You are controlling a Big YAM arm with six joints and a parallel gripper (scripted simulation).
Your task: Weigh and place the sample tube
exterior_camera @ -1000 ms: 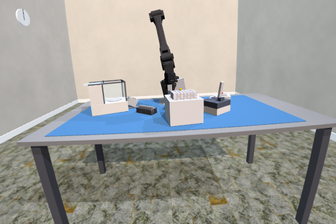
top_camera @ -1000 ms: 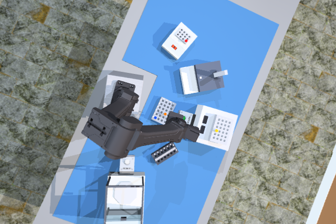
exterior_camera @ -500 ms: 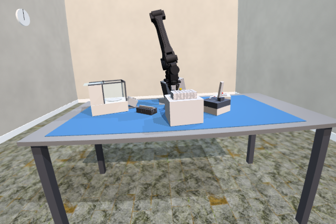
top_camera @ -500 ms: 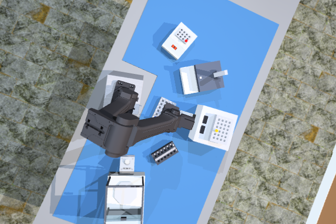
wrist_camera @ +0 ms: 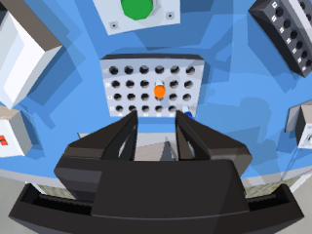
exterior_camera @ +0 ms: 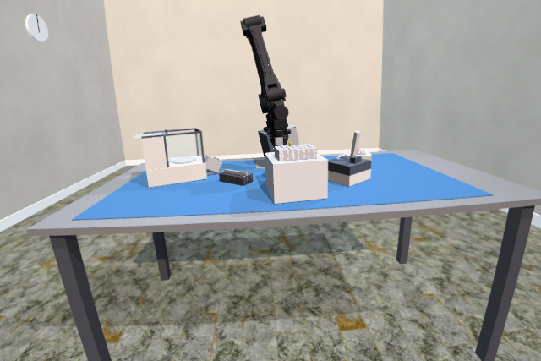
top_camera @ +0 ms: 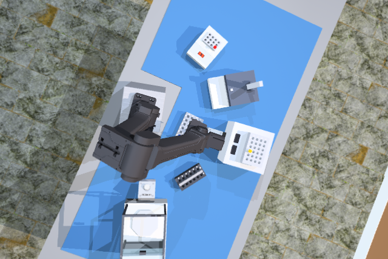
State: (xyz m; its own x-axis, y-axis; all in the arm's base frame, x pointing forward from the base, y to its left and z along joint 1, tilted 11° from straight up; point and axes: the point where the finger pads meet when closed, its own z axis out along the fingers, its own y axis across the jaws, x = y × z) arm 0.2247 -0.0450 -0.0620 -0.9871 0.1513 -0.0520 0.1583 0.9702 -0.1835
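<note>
My hand is 10 mm past the tube rack RK, 10 mm to the right of it and 90 mm above it. Also, from my hand: white key: 120 mm behind, 280 mm to the right, 40 mm below; black magnet block: 60 mm ahead, 200 mm to the right, 90 mm below; SP lever: 190 mm ahead, 260 mm to the left, 40 mm above.
</note>
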